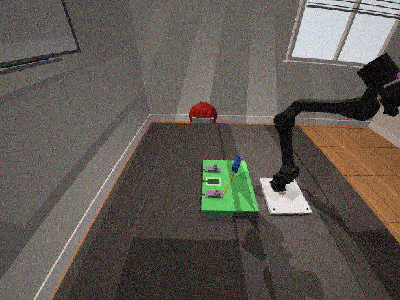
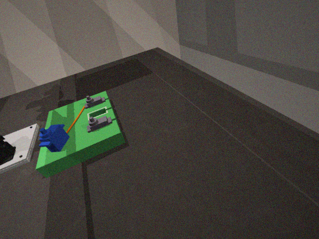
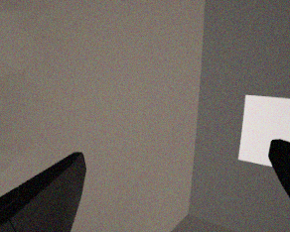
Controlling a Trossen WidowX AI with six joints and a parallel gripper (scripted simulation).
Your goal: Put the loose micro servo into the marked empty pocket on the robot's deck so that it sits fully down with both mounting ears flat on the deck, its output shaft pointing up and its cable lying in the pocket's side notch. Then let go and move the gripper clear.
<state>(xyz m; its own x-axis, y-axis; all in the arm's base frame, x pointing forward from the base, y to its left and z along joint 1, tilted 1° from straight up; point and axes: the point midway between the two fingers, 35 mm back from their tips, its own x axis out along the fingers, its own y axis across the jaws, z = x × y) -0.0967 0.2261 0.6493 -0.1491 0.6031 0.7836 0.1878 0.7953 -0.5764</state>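
Now: the green deck 33 cm ahead of my gripper tip, 27 cm to the right of it and 67 cm below it.
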